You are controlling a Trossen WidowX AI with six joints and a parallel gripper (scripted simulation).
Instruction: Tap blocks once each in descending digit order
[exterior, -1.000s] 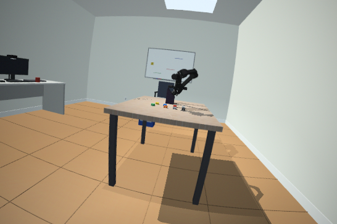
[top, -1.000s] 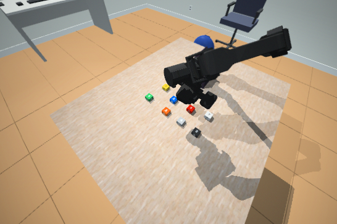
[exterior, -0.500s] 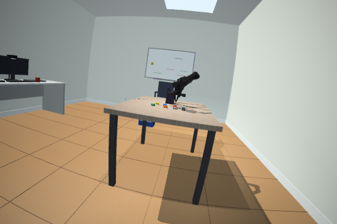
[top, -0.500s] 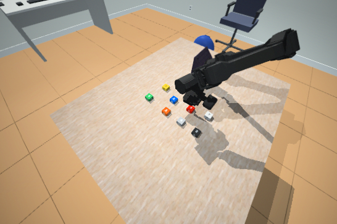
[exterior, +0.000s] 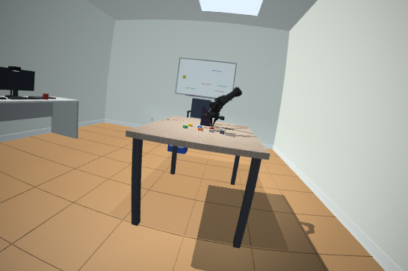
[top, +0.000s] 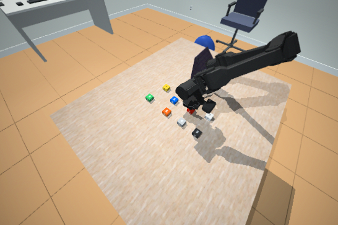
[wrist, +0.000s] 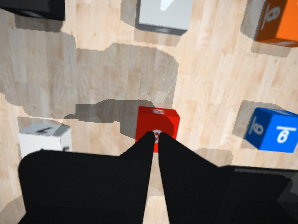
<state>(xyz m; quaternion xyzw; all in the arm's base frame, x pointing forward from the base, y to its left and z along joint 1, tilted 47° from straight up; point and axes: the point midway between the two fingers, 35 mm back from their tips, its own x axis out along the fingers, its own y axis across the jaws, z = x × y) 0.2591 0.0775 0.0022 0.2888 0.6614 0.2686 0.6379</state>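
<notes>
Right now my gripper tip is 20 mm above the red block marked 3. The rest, counted from my gripper tip: blue block (110 mm to the right, 20 mm below); white block (20 mm behind, 90 mm to the left, 20 mm below); grey block marked 4 (90 mm ahead, 20 mm below).
</notes>
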